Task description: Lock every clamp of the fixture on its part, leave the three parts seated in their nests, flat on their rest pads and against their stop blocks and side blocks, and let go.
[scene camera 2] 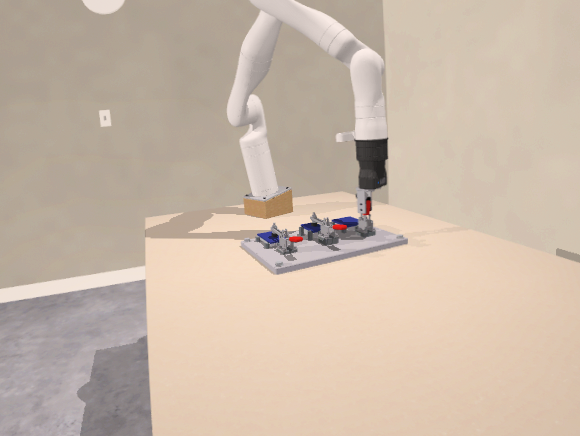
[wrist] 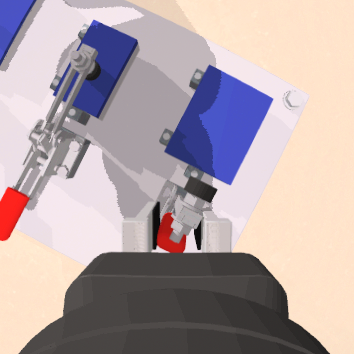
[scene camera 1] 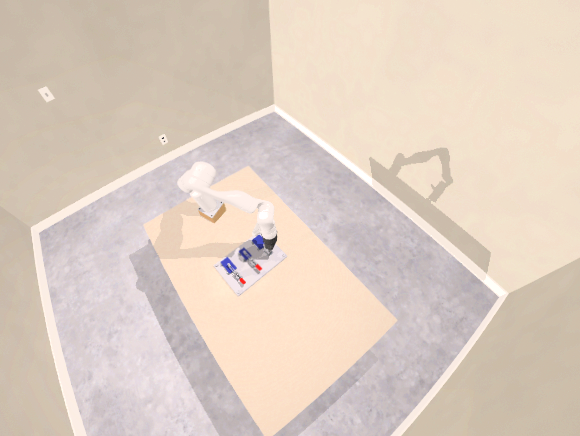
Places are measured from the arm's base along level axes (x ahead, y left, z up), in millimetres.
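Where they show: gripper, fingertip midpoint: (scene camera 2: 364, 211) (wrist: 176, 217) (scene camera 1: 267, 247); arm's base, link origin: (scene camera 2: 265, 192) (scene camera 1: 209, 205).
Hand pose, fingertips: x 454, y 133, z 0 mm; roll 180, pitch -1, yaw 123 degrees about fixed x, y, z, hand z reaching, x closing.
Note:
Each offset is from my fingertips to the top centre of the thing. "pt": to the spot under its first point. Level surfaces: height alone.
My gripper (scene camera 1: 270, 251) (scene camera 2: 366, 206) (wrist: 176, 217) is shut on the upright red handle {pt 2 mm right, 5 mm ahead, 38 mm up} (wrist: 170, 237) of the right clamp. That clamp's arm is raised; its black tip {pt 3 mm right, 25 mm back, 44 mm up} (wrist: 201, 189) is off the right blue part {8 mm right, 77 mm back, 39 mm down} (scene camera 1: 258, 242) (scene camera 2: 345, 221) (wrist: 222, 125), which lies beside its stop blocks {pt 42 mm right, 99 mm back, 42 mm down} (wrist: 198, 78) {pt 37 mm right, 45 mm back, 41 mm down} (wrist: 167, 137). The middle clamp's arm reaches over the middle blue part {116 mm right, 60 mm back, 34 mm down} (scene camera 2: 310, 227) (wrist: 117, 65), black tip on it, red handle {105 mm right, 49 mm ahead, 2 mm up} (scene camera 1: 258, 267) (scene camera 2: 340, 227) (wrist: 12, 212) lowered. The left clamp, red handle {215 mm right, 59 mm ahead, 9 mm down} (scene camera 1: 242, 281) (scene camera 2: 296, 239) lowered, reaches over the left blue part (scene camera 1: 228, 265) (scene camera 2: 266, 237). Pad contact is hidden.
The fixture's grey baseplate (scene camera 1: 270, 262) (scene camera 2: 340, 252) (wrist: 282, 125) lies on the wooden table {75 mm down} (scene camera 1: 300, 340) (scene camera 2: 350, 340), with a bolt {37 mm left, 137 mm back, 53 mm down} (wrist: 292, 99) at one corner. The arm's wooden base block (scene camera 1: 212, 214) (scene camera 2: 267, 205) stands behind the fixture. The middle clamp stands left of the gripper in the wrist view.

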